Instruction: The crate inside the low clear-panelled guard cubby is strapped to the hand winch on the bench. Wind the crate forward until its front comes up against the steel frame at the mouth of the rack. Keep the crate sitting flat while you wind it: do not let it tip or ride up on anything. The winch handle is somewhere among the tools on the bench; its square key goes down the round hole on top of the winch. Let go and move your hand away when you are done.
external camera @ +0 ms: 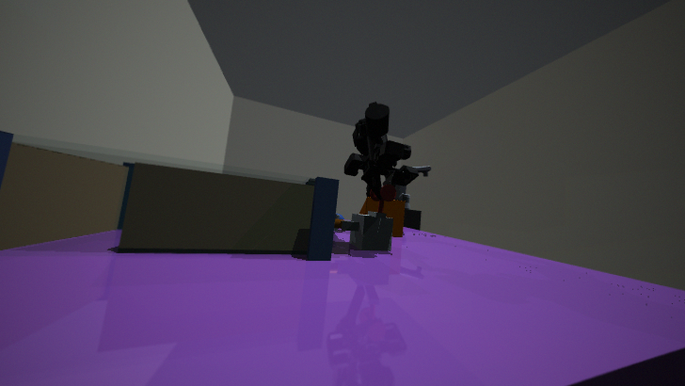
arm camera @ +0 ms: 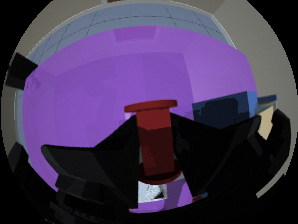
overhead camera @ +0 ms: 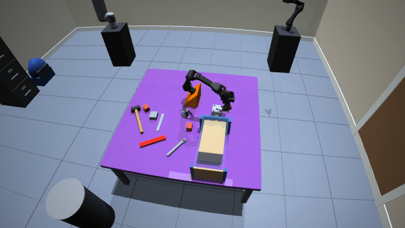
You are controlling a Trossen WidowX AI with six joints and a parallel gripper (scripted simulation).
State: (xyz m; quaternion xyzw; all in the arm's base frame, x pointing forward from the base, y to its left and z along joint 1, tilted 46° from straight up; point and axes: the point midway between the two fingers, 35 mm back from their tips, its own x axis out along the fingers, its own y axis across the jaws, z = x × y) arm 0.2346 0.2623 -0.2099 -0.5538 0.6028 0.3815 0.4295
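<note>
Now: gripper tip 20 mm to the left of the red knob. Also, from my gripper tip: grey bar (90 mm ahead, 630 mm to the right, 130 mm below); then grey winch (50 mm behind, 120 mm to the right, 100 mm below); then winch handle (10 mm behind, 50 mm to the right, 30 mm below).
</note>
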